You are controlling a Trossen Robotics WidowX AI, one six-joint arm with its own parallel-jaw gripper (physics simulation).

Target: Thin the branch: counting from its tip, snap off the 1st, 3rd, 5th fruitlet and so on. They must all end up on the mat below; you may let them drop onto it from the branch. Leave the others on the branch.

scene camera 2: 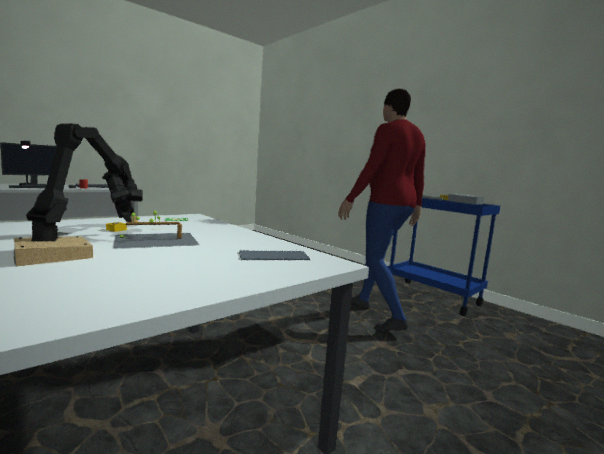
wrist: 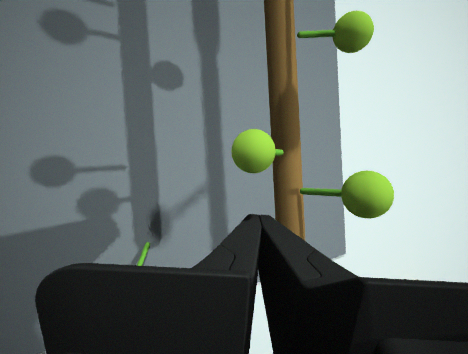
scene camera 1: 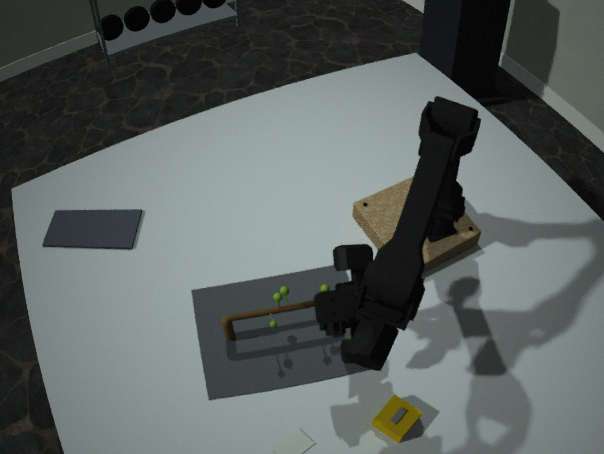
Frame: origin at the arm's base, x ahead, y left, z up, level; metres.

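Seen in the pictures: gripper, fingertip midpoint: [scene camera 2: 130,223] [wrist: 257,225]; arm's base at its link origin: [scene camera 2: 44,239] [scene camera 1: 436,226].
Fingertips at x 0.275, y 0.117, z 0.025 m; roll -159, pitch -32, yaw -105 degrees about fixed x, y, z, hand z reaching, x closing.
Note:
Pixels of each thing's middle, then the offset from my fingertips to it. Level surfaces: height alone.
- brown branch at the middle of its body: [wrist: 279,16] [scene camera 1: 283,308] [scene camera 2: 153,223] dz +0.001, dx +0.082, dy -0.027 m
- dark grey mat at its surface level: dz -0.065 m
- loose fruitlet at the middle of its body: [scene camera 2: 123,236] dz -0.061, dx -0.021, dy +0.037 m
- yellow block at the middle of its body: [scene camera 1: 397,418] [scene camera 2: 116,226] dz -0.052, dx -0.028, dy +0.222 m
- pale card at the middle of its body: [scene camera 1: 293,446] dz -0.066, dx +0.148, dy +0.201 m
- dark flat panel at the middle of its body: [scene camera 1: 90,228] [scene camera 2: 274,255] dz -0.064, dx +0.419, dy -0.407 m
The brown branch [scene camera 1: 265,312] [scene camera 2: 155,223] [wrist: 283,100] stands over the dark grey mat [scene camera 1: 250,380] [scene camera 2: 165,243]. My gripper [scene camera 2: 130,219] [wrist: 257,225] is shut and empty, near the branch's tip end. In the wrist view its fingers overlap the lower end of the branch, hiding the tip. Attached there are a fruitlet [wrist: 367,194] on the right, one [wrist: 254,151] on the left and one [wrist: 353,31] further up. In scene camera 1, two fruitlets [scene camera 1: 284,290] [scene camera 1: 277,297] stand close together, and another [scene camera 1: 273,324] hangs below. A loose fruitlet [scene camera 2: 121,236] lies on the mat; the finger hides its ball in the wrist view.
A yellow block [scene camera 1: 391,425] [scene camera 2: 116,227] lies beyond the mat, near a pale card [scene camera 1: 294,442]. A dark flat panel [scene camera 1: 92,229] [scene camera 2: 274,255] lies apart. The arm's wooden base [scene camera 1: 382,215] [scene camera 2: 54,251] is behind. A person [scene camera 2: 397,160] stands near a blue cart [scene camera 2: 475,245].

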